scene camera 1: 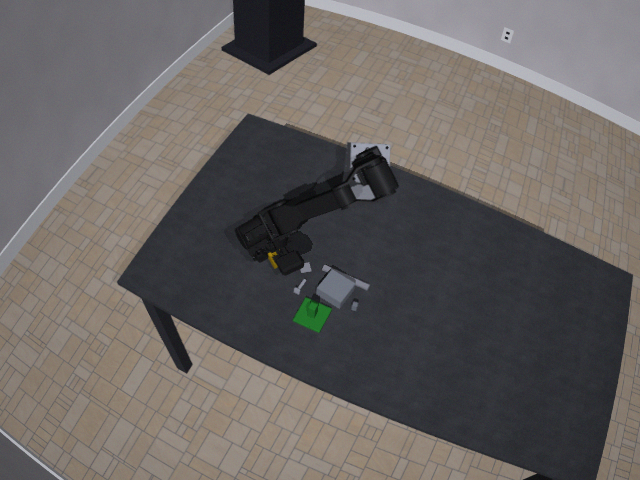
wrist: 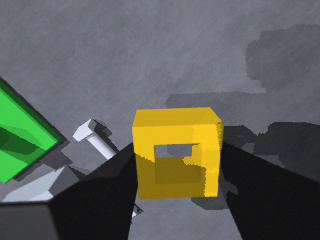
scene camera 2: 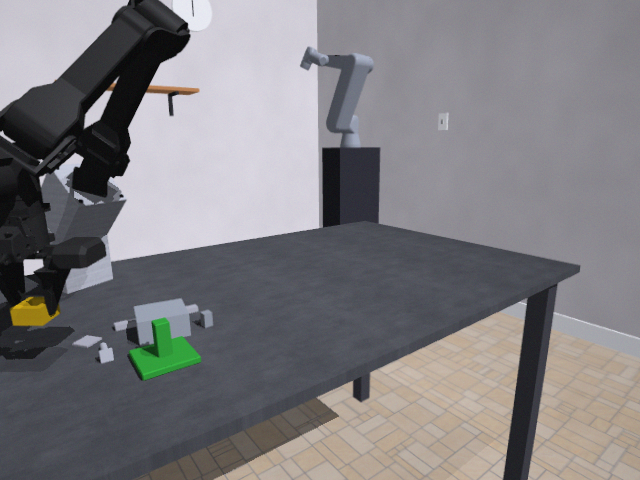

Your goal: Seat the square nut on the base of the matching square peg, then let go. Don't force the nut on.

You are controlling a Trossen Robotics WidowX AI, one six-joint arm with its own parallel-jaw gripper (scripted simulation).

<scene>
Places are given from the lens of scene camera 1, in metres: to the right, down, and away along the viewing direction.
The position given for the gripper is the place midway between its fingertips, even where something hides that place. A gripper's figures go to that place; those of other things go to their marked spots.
gripper (scene camera 1: 278, 258): -0.11, 0.05, 1.48
grey square nut (scene camera 1: 335, 288): 0.04, 0.13, 1.49
</scene>
